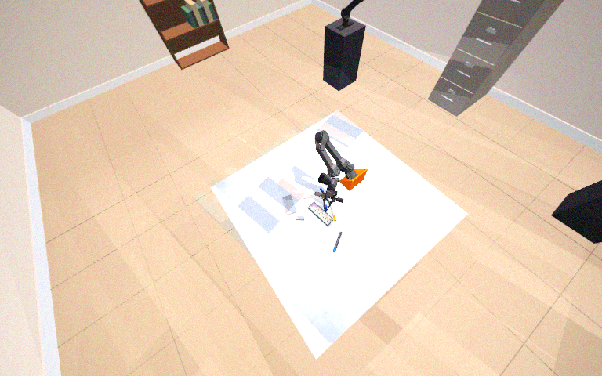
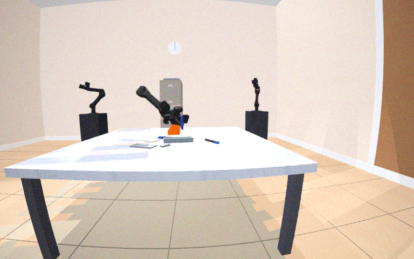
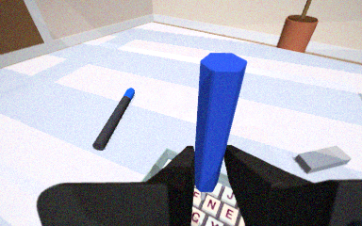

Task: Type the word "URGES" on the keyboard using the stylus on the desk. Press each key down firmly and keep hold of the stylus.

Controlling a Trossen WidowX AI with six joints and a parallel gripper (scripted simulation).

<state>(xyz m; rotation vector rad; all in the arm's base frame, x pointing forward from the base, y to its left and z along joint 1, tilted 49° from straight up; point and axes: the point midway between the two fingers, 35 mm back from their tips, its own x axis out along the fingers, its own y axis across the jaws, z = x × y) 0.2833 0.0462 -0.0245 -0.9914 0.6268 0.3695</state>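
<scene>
Now: the yellow pen 100 mm below my gripper tip, 50 mm behind it and 30 mm to the left of it. Round my gripper tip: blue stylus 20 mm below; then grey block 150 mm ahead, 100 mm to the right, 100 mm below.
</scene>
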